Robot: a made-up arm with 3 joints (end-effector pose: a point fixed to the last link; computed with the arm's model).
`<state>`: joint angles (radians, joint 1 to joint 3).
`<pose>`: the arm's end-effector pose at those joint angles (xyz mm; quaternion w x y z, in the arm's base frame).
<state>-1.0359 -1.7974 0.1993</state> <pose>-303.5 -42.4 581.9 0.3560 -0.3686 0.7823 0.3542</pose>
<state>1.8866 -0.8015 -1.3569</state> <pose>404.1 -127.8 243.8 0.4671 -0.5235 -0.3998 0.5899</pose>
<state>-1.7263 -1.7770 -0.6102</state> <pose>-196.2 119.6 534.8 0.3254 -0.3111 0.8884 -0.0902</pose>
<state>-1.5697 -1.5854 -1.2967</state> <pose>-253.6 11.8 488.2 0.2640 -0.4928 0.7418 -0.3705</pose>
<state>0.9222 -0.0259 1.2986</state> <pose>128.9 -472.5 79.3 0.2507 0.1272 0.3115 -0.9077</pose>
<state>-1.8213 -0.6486 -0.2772</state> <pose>-157.2 170.2 199.9 0.7743 -0.2119 0.5621 -0.1991</pose>
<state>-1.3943 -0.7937 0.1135</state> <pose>-298.1 71.4 258.4 0.7765 -0.3047 0.5233 0.1741</pose>
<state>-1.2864 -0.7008 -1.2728</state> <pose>-250.2 -73.8 212.4 0.6335 -0.3635 0.5129 -0.4511</pose>
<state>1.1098 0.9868 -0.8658</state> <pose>-167.9 -176.8 130.8 0.6503 0.1355 0.0477 0.7460</pose>
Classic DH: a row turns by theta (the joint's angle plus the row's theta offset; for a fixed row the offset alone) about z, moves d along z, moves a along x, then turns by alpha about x. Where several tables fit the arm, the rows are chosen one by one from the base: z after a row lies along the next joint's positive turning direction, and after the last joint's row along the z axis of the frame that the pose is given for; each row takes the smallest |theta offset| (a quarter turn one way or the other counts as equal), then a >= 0, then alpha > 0; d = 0 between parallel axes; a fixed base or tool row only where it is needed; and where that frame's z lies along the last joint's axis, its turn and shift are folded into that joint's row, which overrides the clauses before.
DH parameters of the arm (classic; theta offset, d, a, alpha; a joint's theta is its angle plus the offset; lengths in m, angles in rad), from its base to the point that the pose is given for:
base (fixed): -1.0186 0 0.1315 0
joint 1: -0.5522 0.378 0.019 -1.5708
joint 2: 0 -0.169 0.19 1.5708
joint 3: -0.7415 -0.4184 -0.0021 0.6998
tool (fixed): -2.5192 0.1482 0 0

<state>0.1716 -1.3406 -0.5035</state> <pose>-67.9 -479.3 404.7 0.4166 -0.8082 0.2377 0.3416</pose>
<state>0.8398 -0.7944 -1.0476</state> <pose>198.2 -424.3 233.7 0.6156 -0.6709 -0.0784 0.4059</pose>
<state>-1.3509 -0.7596 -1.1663</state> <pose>-255.3 -45.6 226.1 0.6269 -0.3666 0.5455 -0.4184</pose>
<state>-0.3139 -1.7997 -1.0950</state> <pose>-156.7 -347.5 543.1 0.3264 -0.8706 0.3626 -0.0635</pose>
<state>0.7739 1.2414 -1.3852</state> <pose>-178.2 -26.2 175.2 0.8094 0.2394 0.2452 0.4769</pose>
